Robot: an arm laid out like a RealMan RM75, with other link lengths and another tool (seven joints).
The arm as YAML. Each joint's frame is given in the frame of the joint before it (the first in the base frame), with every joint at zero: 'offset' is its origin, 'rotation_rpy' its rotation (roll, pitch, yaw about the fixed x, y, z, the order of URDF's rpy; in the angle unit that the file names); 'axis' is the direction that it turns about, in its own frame. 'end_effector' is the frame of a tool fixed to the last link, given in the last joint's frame.
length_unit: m
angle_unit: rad
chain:
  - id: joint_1
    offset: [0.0, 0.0, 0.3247]
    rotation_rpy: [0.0, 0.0, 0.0]
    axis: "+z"
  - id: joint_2
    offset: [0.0, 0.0, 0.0]
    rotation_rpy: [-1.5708, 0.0, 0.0]
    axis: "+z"
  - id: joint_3
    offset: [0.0, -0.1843, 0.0]
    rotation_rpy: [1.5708, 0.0, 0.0]
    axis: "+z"
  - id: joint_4
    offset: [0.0, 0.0, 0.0]
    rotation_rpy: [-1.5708, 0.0, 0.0]
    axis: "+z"
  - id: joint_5
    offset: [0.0, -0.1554, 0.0]
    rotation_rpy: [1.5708, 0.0, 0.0]
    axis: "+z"
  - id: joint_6
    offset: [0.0, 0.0, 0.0]
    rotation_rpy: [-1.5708, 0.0, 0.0]
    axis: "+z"
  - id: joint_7
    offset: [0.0, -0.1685, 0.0]
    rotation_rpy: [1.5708, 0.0, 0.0]
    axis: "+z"
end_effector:
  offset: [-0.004, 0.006, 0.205]
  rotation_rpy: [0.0, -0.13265, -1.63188]
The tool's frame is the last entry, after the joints.
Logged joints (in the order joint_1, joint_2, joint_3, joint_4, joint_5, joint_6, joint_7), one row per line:
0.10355, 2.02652, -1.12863, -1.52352, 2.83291, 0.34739, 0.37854
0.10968, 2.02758, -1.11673, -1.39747, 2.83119, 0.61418, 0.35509
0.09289, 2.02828, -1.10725, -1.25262, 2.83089, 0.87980, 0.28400
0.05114, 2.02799, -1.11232, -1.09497, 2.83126, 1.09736, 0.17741
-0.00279, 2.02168, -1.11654, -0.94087, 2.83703, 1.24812, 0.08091
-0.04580, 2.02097, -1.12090, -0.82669, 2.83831, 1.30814, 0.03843
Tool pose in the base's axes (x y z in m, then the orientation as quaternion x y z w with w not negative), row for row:
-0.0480, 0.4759, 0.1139, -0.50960, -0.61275, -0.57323, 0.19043
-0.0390, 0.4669, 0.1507, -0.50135, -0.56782, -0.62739, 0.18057
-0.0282, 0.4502, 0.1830, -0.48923, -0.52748, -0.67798, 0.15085
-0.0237, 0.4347, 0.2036, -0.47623, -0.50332, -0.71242, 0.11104
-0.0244, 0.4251, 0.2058, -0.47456, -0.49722, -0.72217, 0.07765
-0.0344, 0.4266, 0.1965, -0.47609, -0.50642, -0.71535, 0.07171
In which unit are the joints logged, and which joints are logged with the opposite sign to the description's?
The joints are logged in radians. Opposite sign: joint_2.
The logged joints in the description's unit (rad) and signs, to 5 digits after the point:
0.10355, -2.02652, -1.12863, -1.52352, 2.83291, 0.34739, 0.37854
0.10968, -2.02758, -1.11673, -1.39747, 2.83119, 0.61418, 0.35509
0.09289, -2.02828, -1.10725, -1.25262, 2.83089, 0.87980, 0.28400
0.05114, -2.02799, -1.11232, -1.09497, 2.83126, 1.09736, 0.17741
-0.00279, -2.02168, -1.11654, -0.94087, 2.83703, 1.24812, 0.08091
-0.04580, -2.02097, -1.12090, -0.82669, 2.83831, 1.30814, 0.03843

